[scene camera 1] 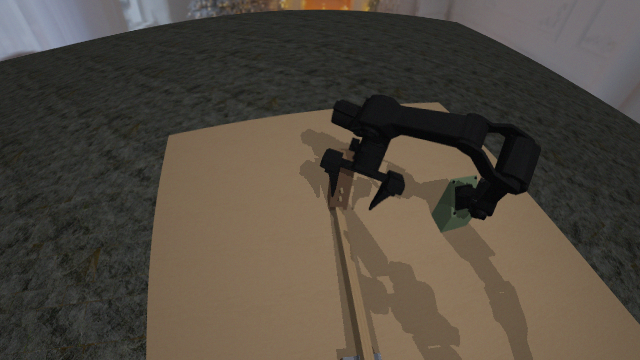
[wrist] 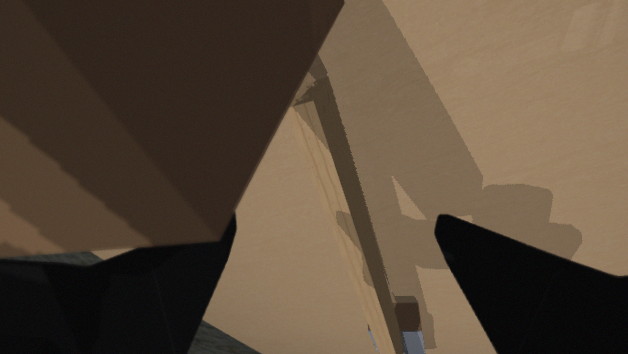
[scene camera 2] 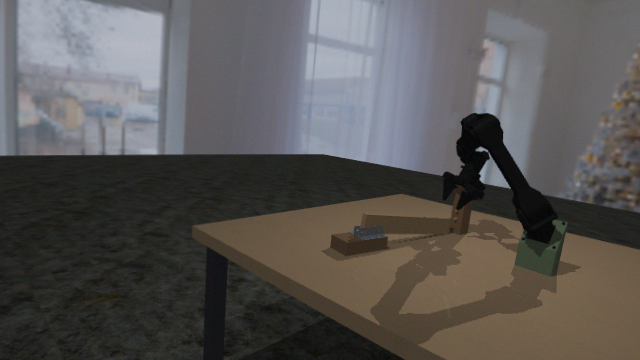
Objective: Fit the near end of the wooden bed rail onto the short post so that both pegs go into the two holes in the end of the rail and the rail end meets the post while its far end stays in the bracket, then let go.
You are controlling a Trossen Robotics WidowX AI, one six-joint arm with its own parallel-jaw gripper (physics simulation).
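Frame: origin at the arm's base, x ahead, y left, z up, level; centimetres.
Seen in the pictures: gripper, fingertip midpoint: (scene camera 1: 351, 203) (wrist: 337, 221) (scene camera 2: 450, 205); arm's base at its link origin: (scene camera 1: 463, 197) (scene camera 2: 540, 232).
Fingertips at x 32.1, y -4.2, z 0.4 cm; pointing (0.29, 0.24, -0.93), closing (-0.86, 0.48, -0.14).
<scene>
Offsets run from my fingertips to a thing's top centre. Level surfaces: height alone.
The wooden bed rail (scene camera 1: 355, 285) (scene camera 2: 407, 224) (wrist: 325, 185) stretches across the table. Its near end is low beside the short brown post (scene camera 1: 345, 181) (scene camera 2: 463, 215) (wrist: 150, 100). The pegs on the post's face show in scene camera 1, so the rail end is not on them. The rail's far end is in the metal bracket @[dx +6.7, dy +37.4, dz -4.7 cm] (scene camera 1: 350, 358) (scene camera 2: 370, 232) (wrist: 413, 342). My gripper (scene camera 1: 352, 202) (scene camera 2: 453, 203) (wrist: 337, 221) is open and empty, high beside the post and above the rail's near end. In the wrist view the post covers part of the left finger and hides part of the rail end.
A brown block @[dx +7.1, dy +40.5, dz -7.7 cm] (scene camera 2: 359, 246) (wrist: 407, 314) carries the bracket. A green block (scene camera 1: 445, 218) (scene camera 2: 536, 257) stands at the arm's base, to the right of the post in both scene views. The table @[dz -11.7 cm] (scene camera 1: 225, 240) (scene camera 2: 300, 215) bears the arm's shadows.
</scene>
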